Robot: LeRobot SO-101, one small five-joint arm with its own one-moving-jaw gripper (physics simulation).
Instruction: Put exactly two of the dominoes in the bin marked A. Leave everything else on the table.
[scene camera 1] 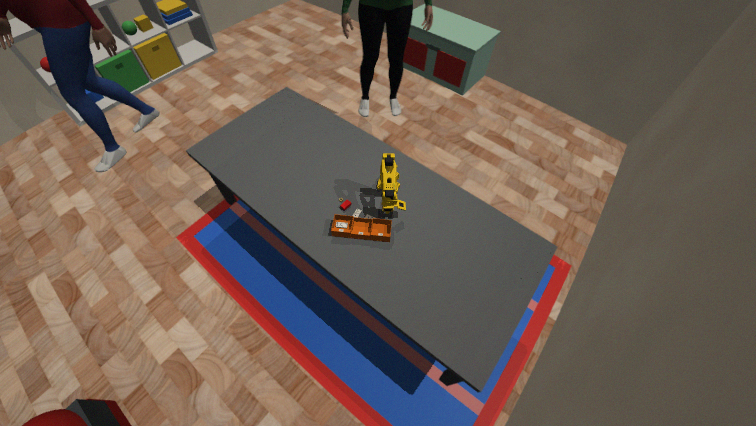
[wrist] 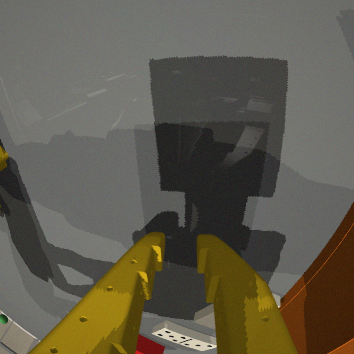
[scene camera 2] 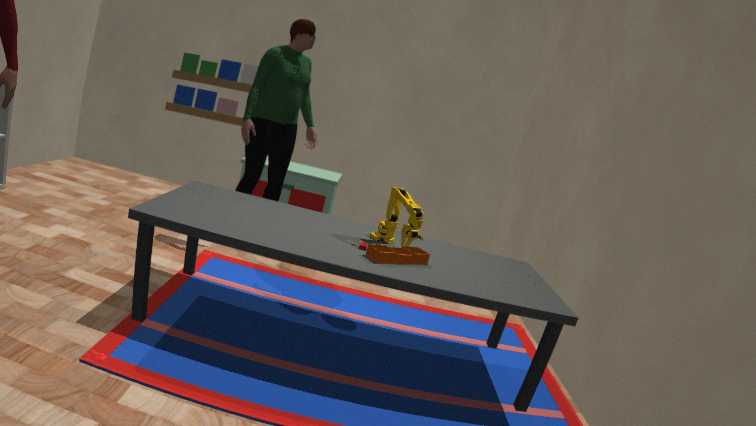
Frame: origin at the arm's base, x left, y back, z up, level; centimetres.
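Seen in the pictures: hand at its tool point: point(scene camera 1: 386, 209) point(wrist: 163, 246); arm's base at its link origin: point(scene camera 2: 381, 240).
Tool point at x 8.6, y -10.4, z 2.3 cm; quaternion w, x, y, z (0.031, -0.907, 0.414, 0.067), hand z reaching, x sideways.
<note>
Pixels of each thing's top centre, then the offset from my tool point to it. Level surfaces: height alone.
- orange three-part bin at its top centre: point(scene camera 2: 400, 249) point(scene camera 1: 361, 225) dy -14.5, dx -2.4, dz +2.4 cm
- white domino with black dots, top centre: point(wrist: 184, 340) point(scene camera 1: 356, 213) dy -9.4, dx -9.7, dz -1.6 cm
- domino at its top centre: point(wrist: 233, 316) dy -7.3, dx -3.3, dz -1.6 cm
- red block at its top centre: point(wrist: 133, 351) point(scene camera 2: 363, 244) point(scene camera 1: 345, 203) dy -9.0, dx -16.5, dz -0.5 cm
- small brass-coloured thing at its top centre: point(scene camera 2: 354, 243) point(scene camera 1: 341, 199) dy -8.1, dx -20.5, dz -1.4 cm
- grey table at its surface level: dz -2.3 cm
The orange three-part bin point(scene camera 1: 361, 220) point(scene camera 2: 397, 256) point(wrist: 327, 280) stands in front of the arm; its labels are too small to read. White dominoes point(scene camera 1: 341, 224) lie in the left compartment; their number is unclear. A white domino with black dots point(scene camera 1: 357, 212) point(wrist: 184, 338) lies on the table behind the bin. Another pale piece, likely a domino point(wrist: 204, 317), is partly hidden by the right jaw in the wrist view. My gripper point(scene camera 2: 405, 245) point(wrist: 181, 239) points down behind the bin's right part, its tips nearly together with a small gap and nothing held.
A red block point(scene camera 1: 345, 204) point(scene camera 2: 362, 246) point(wrist: 150, 345) lies left of the loose domino. A small brass-coloured thing point(scene camera 1: 341, 199) point(scene camera 2: 353, 243) lies beside it. The yellow arm point(scene camera 1: 389, 177) point(scene camera 2: 394, 203) stands on the grey table point(scene camera 1: 296, 142) point(scene camera 2: 232, 219). Two people stand beyond the table.
</note>
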